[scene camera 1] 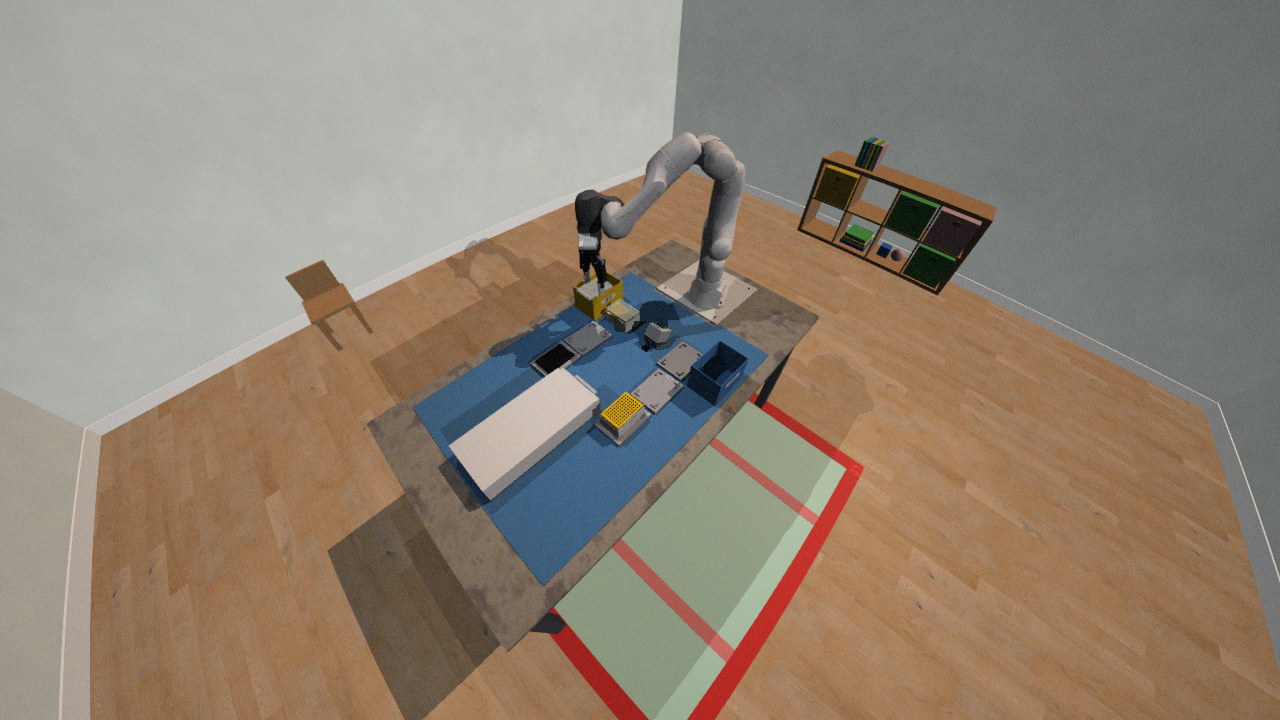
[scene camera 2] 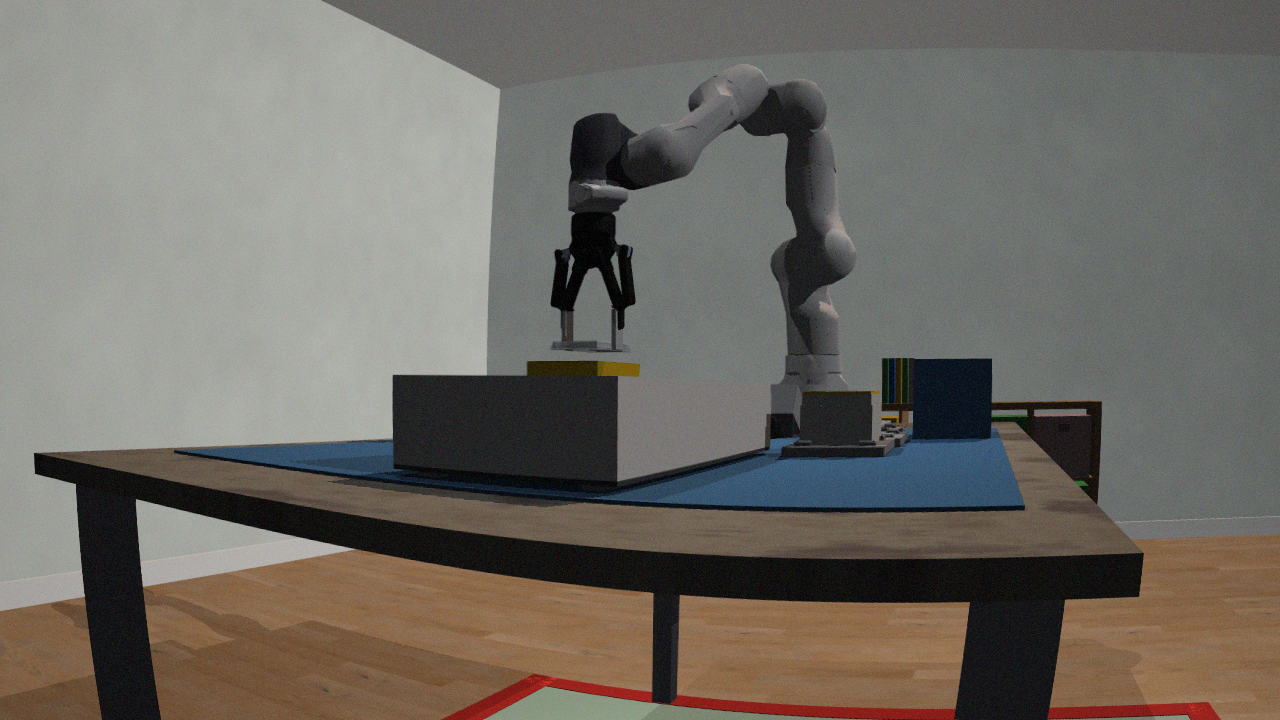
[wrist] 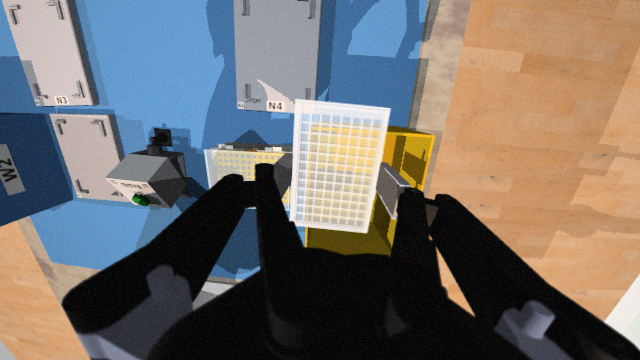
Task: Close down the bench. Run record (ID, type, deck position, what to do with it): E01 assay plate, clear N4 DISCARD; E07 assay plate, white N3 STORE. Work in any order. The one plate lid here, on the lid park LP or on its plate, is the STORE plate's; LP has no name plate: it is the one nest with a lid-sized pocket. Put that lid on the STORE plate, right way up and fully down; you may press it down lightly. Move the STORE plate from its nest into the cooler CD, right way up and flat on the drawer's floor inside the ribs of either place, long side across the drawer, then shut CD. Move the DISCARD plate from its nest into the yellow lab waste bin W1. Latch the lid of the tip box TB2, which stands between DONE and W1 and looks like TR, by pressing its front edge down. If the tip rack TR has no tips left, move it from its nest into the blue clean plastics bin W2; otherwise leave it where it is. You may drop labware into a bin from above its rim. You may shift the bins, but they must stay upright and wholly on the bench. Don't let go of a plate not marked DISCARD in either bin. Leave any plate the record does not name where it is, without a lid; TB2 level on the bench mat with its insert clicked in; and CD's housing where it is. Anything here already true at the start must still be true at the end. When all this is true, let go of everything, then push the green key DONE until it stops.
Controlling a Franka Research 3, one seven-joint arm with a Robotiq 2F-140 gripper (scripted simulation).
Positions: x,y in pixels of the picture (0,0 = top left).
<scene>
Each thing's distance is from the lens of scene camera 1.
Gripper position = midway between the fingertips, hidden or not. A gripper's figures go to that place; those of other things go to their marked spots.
my gripper (scene camera 1: 594,288): 152 cm
blue bin W2 (scene camera 1: 724,365): 142 cm
cooler CD (scene camera 1: 499,450): 117 cm
yellow bin W1 (scene camera 1: 595,308): 153 cm
The marked spots on the cooler CD and the blue bin W2 are 87 cm apart.
</scene>
